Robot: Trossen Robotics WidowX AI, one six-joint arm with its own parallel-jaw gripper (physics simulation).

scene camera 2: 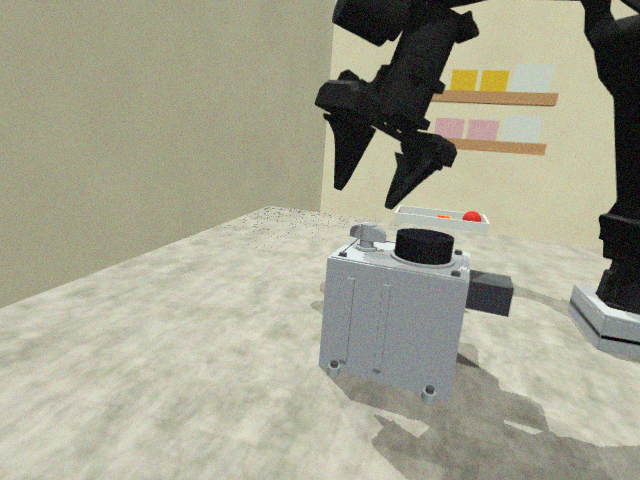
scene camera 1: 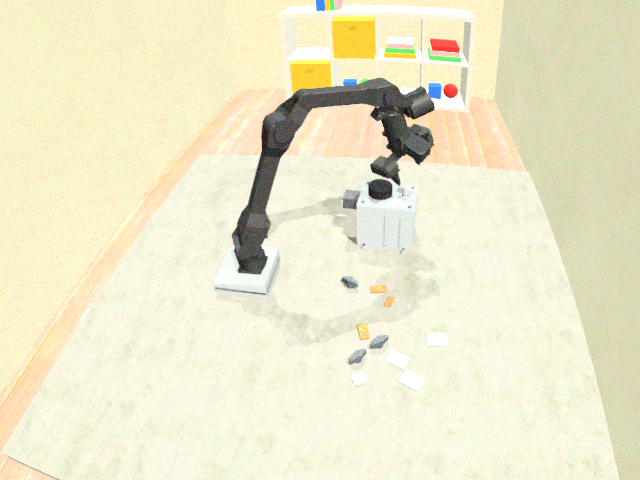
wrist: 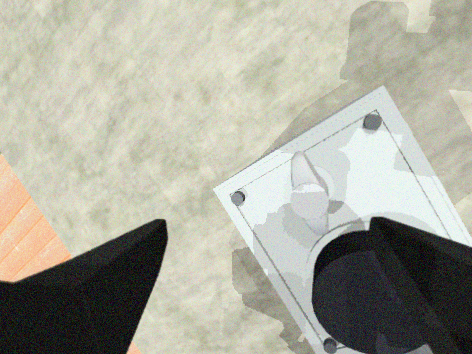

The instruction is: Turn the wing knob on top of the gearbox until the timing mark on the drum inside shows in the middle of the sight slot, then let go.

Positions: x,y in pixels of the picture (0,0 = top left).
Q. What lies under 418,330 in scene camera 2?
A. A grey gearbox.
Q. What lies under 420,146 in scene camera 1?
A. The gripper.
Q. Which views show the gripper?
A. Scene camera 2, scene camera 1 and the wrist view: all of them.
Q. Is the gripper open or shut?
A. Open.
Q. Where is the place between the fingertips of the gripper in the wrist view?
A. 267,228
